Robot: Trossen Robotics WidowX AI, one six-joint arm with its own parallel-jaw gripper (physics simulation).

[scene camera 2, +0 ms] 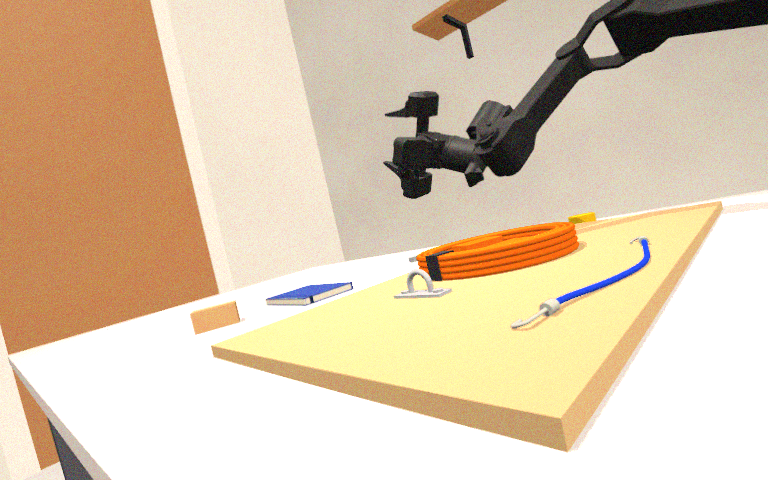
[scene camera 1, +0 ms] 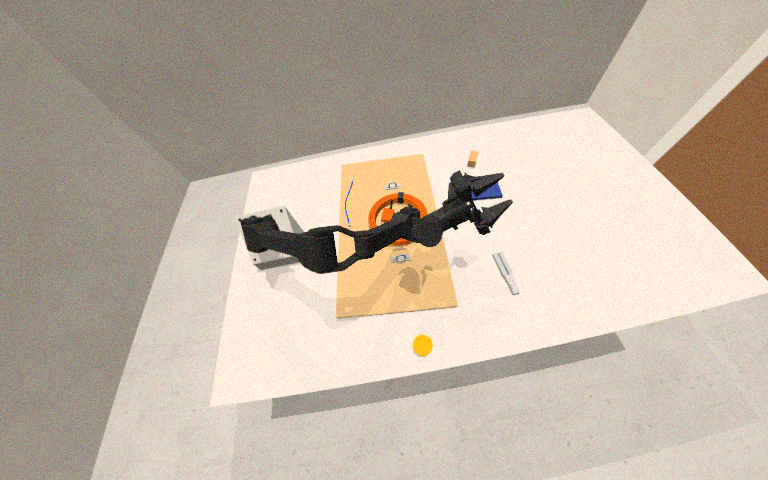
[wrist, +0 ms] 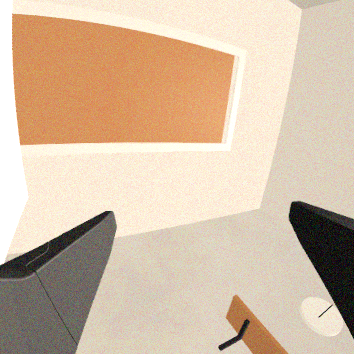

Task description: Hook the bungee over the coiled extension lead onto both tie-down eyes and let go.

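Where they show: gripper, fingertip midpoint: (scene camera 2: 385, 139) (scene camera 1: 508, 188) (wrist: 202, 214); arm's base, origin of the base link: (scene camera 1: 266, 227).
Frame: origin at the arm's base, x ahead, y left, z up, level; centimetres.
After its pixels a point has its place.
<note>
The blue bungee (scene camera 1: 346, 202) (scene camera 2: 603, 284) {x 26.4, y 14.7, z -11.0 cm} lies loose and slightly curved on the wooden board (scene camera 1: 390, 167) {x 45.2, y 20.9, z -11.3 cm} (scene camera 2: 396, 350) {x 37.1, y 24.8, z -11.3 cm}, on the arm-base side of the orange coiled lead (scene camera 1: 372, 218) {x 31.6, y -2.5, z -8.6 cm} (scene camera 2: 509, 259) {x 35.4, y 4.1, z -10.1 cm}. Its pale hooks lie at its two ends, apart from the eyes. One tie-down eye (scene camera 1: 392, 186) {x 42.7, y 10.7, z -11.1 cm} (scene camera 2: 420, 284) stands on each side of the coil; the other eye (scene camera 1: 400, 258) {x 35.8, y -18.5, z -11.1 cm} shows in scene camera 1. My gripper (scene camera 1: 507, 188) {x 61.5, y -21.6, z 12.8 cm} (scene camera 2: 386, 139) {x 61.5, y -21.6, z 12.8 cm} (wrist: 202, 214) {x 61.5, y -21.6, z 12.8 cm} is wide open and empty, raised high past the coil and pointing away from the base. The arm hides part of the coil in scene camera 1.
A blue book (scene camera 1: 491, 192) {x 74.2, y -5.2, z -11.4 cm} (scene camera 2: 308, 294) {x 67.4, y 2.0, z -11.3 cm}, a small wooden block (scene camera 1: 472, 159) {x 74.9, y 10.6, z -9.5 cm} (scene camera 2: 215, 318) {x 75.0, y 13.1, z -11.1 cm}, a grey tool (scene camera 1: 505, 273) {x 62.6, y -33.2, z -11.4 cm} and a yellow disc (scene camera 1: 422, 345) {x 33.1, y -43.7, z -10.6 cm} (scene camera 2: 582, 218) {x 32.9, y -41.1, z -11.1 cm} are on the table. A wall shelf (scene camera 2: 464, 15) (wrist: 255, 327) shows behind.
</note>
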